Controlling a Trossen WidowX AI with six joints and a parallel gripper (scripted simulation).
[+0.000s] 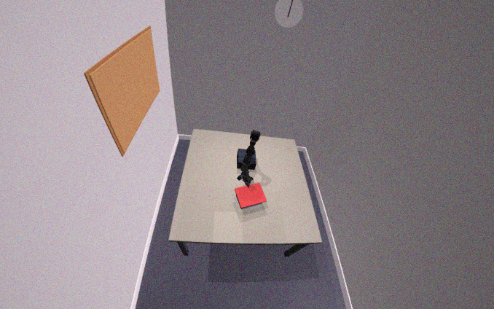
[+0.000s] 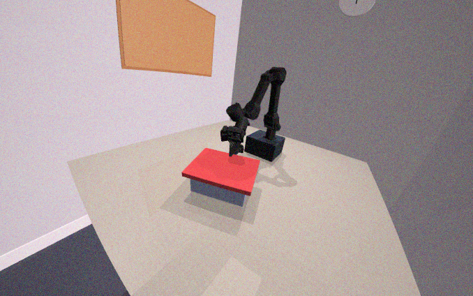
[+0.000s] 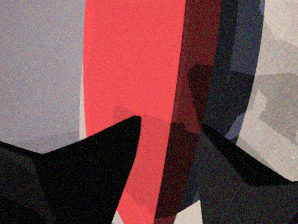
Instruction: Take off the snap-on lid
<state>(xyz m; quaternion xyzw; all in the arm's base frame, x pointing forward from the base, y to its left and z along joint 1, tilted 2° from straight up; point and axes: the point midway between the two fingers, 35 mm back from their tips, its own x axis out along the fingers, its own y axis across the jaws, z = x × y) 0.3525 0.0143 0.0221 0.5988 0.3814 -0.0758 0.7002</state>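
The red lid is 70 mm ahead of my gripper tip and 30 mm to the left of it. The rest, counted from my gripper tip: storage box (70 mm ahead, 30 mm to the left, 50 mm below).
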